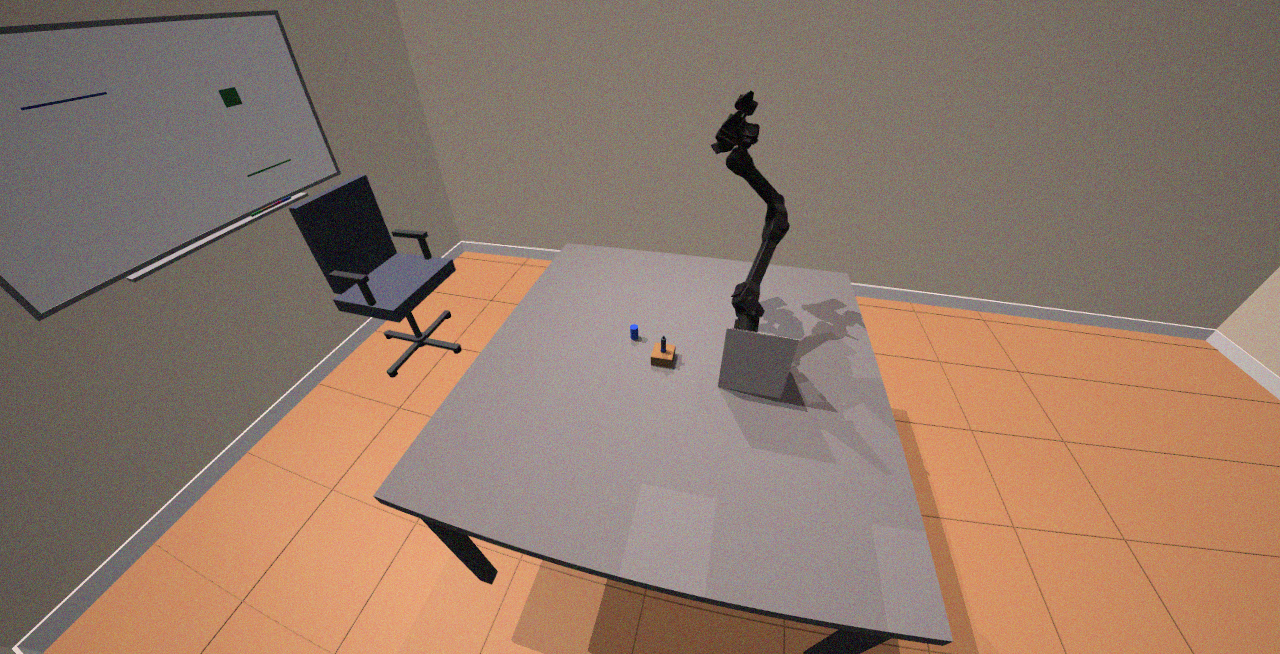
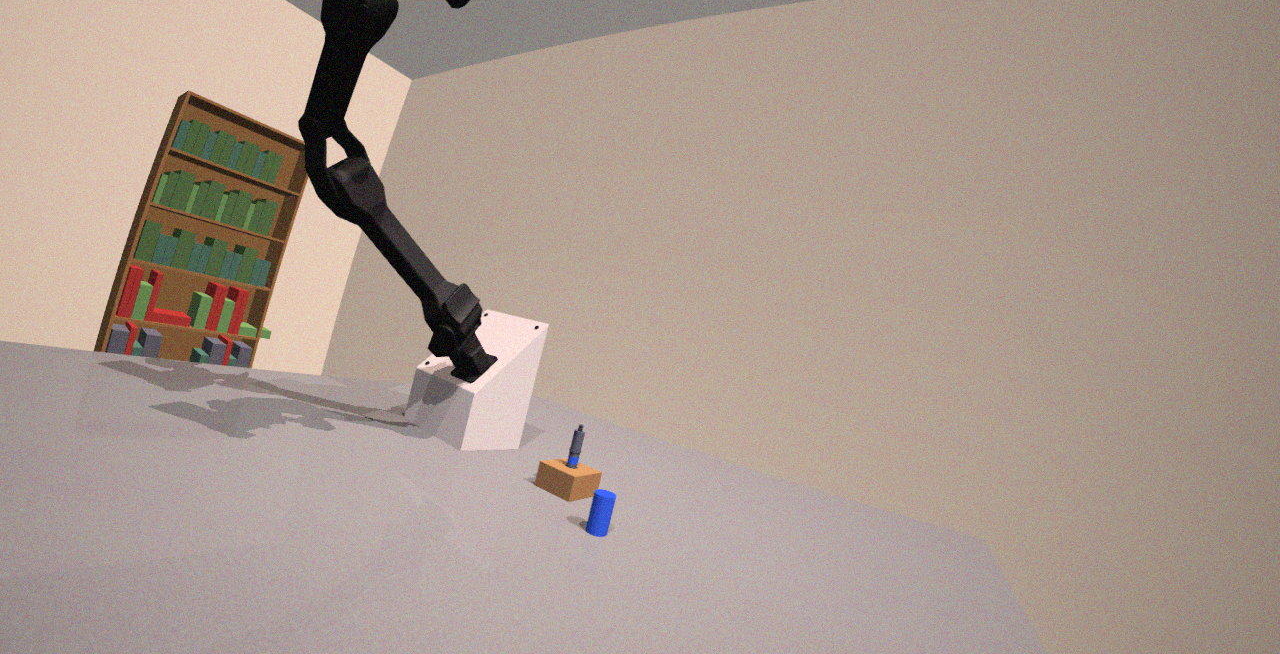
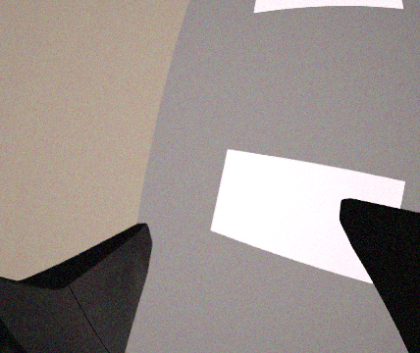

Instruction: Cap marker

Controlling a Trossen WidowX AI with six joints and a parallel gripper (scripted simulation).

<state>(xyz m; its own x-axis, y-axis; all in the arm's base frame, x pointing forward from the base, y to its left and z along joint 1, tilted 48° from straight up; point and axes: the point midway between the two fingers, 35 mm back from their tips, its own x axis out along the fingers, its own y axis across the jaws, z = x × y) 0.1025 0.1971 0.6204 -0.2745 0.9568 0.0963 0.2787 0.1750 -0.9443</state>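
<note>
My gripper tip is now 700 mm above the blue cap, 270 mm short of it and 260 mm to the right of it. Round my gripper tip: tan holder block 700 mm below, 330 mm to the left, 150 mm ahead.
</note>
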